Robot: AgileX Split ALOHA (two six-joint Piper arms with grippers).
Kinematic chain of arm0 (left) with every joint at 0, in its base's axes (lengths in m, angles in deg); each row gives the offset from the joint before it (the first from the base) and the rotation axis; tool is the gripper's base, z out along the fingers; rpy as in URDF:
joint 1: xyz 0 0 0.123 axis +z
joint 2: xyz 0 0 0 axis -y
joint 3: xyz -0.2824 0 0.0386 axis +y
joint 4: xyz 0.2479 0 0.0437 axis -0.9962 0 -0.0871
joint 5: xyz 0 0 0 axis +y
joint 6: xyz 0.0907 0 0.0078 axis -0.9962 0 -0.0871
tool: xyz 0 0 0 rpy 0 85 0
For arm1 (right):
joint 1: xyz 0 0 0.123 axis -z
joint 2: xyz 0 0 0 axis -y
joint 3: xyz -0.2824 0 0.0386 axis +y
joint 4: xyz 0.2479 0 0.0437 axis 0.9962 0 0.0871
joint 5: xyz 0 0 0 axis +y
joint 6: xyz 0.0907 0 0.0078 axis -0.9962 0 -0.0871
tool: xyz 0 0 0 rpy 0 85 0
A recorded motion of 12 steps. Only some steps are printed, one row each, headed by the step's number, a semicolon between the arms.
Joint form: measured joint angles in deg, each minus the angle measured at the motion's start. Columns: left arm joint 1, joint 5, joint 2, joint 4, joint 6, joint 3; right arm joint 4, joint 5, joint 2, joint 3, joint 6, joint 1.
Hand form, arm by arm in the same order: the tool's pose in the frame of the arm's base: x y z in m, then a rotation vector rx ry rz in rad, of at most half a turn. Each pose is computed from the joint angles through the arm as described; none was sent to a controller.
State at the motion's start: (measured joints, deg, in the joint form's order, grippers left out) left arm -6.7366 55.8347 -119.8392 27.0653 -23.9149 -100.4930; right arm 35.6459 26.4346 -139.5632 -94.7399 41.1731 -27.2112
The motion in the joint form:
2: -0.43 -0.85 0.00 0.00 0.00 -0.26; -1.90 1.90 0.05 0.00 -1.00 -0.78
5: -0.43 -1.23 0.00 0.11 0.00 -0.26; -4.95 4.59 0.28 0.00 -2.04 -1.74
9: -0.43 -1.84 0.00 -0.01 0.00 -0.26; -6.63 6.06 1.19 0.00 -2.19 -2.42
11: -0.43 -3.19 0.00 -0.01 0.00 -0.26; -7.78 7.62 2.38 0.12 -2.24 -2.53
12: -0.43 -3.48 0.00 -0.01 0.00 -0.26; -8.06 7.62 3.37 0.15 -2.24 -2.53
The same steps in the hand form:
2: 0.4491 -0.0907 0.2318 0.4528 2.6396 -0.5152; 0.4171 0.2489 0.0545 -0.9515 2.5269 0.4569
5: 0.4497 -0.0907 0.2321 0.4485 2.6338 -0.5145; 0.4092 0.2538 0.0544 -1.0354 2.5464 0.4460
9: 0.4506 -0.0905 0.2323 0.4449 2.6255 -0.5071; 0.4050 0.2577 0.0609 -1.0909 2.5373 0.4369
11: 0.4526 -0.0901 0.2330 0.4340 2.6062 -0.4964; 0.4029 0.2577 0.0694 -1.1254 2.5321 0.4325
12: 0.4530 -0.0900 0.2332 0.4317 2.6021 -0.4942; 0.4036 0.2579 0.0774 -1.1265 2.5142 0.4282

